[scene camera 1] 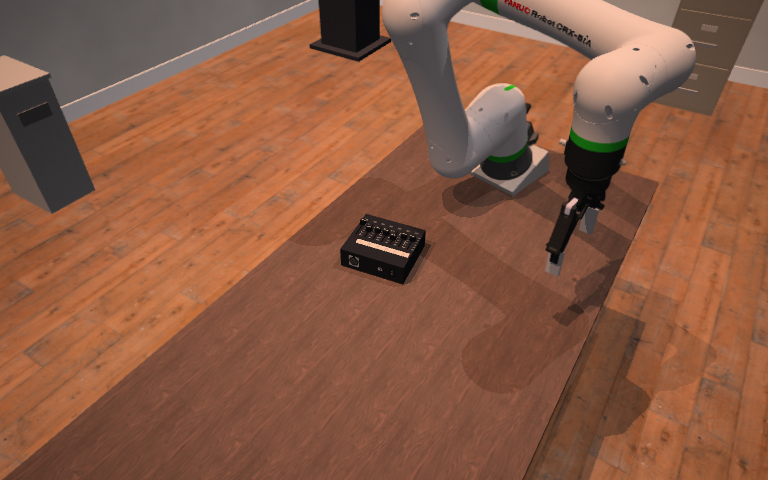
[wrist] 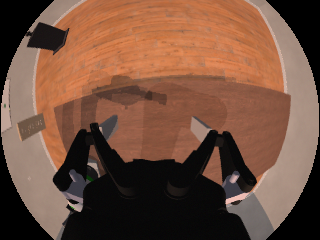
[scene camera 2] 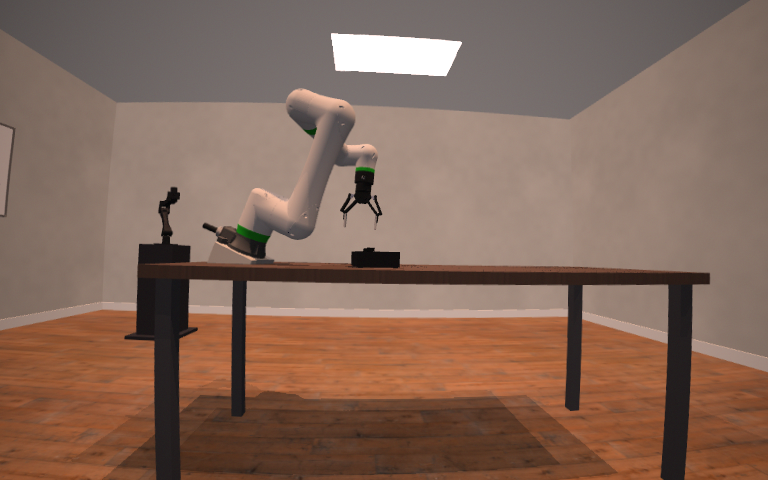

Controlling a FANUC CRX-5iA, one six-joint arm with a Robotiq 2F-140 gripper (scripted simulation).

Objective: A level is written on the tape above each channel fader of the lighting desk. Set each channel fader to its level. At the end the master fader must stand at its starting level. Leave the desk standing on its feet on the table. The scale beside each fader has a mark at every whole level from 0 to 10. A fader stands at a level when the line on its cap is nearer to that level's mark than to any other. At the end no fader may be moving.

Labels:
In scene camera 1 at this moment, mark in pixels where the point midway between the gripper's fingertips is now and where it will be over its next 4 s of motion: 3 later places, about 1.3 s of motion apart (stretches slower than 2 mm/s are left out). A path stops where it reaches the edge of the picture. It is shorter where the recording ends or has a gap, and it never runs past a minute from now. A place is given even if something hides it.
My gripper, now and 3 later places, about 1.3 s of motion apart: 569, 251; 413, 215; 402, 200; 404, 189

